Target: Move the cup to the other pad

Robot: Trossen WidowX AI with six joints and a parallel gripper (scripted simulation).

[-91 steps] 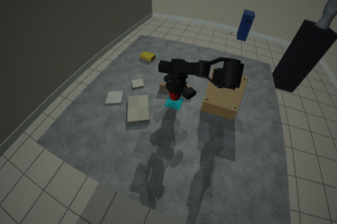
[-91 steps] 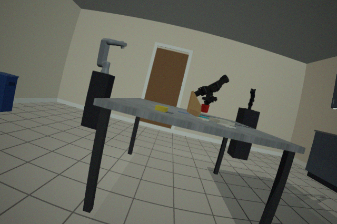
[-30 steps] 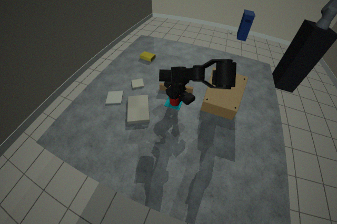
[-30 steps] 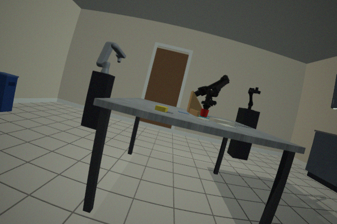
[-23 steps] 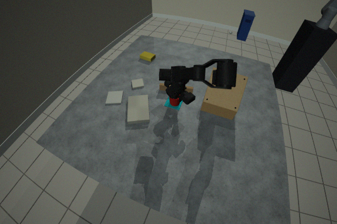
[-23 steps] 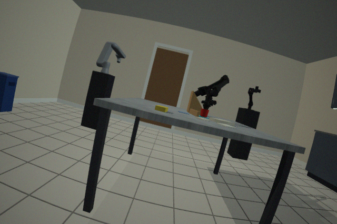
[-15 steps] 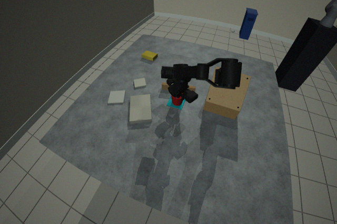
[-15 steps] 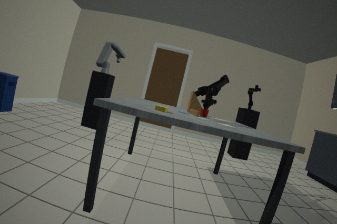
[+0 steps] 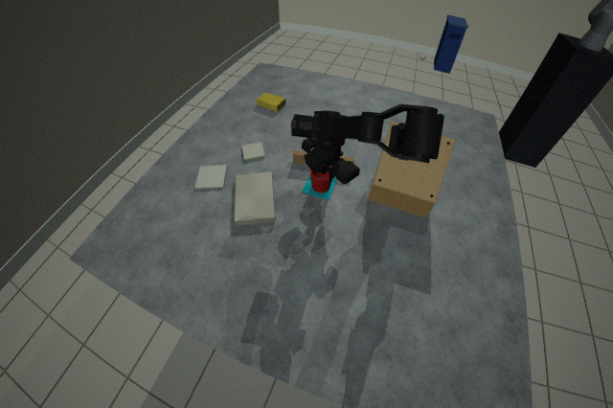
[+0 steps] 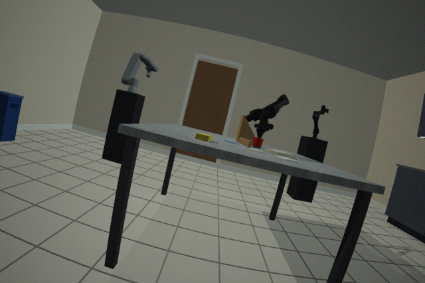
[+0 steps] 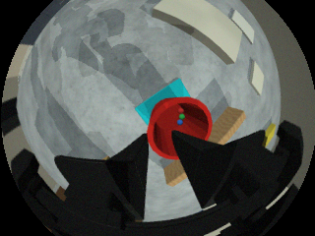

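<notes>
Now: gripper tip 2 cm short of the red cup, 1 cm to the left of it and 3 cm above it. The rest, counted from my gripper tip: wooden rail 4 cm ahead, 11 cm to the right, 6 cm below; then yellow block 37 cm ahead, 40 cm to the right, 5 cm below; then teal pad 3 cm ahead, 1 cm to the right, 8 cm below.
</notes>
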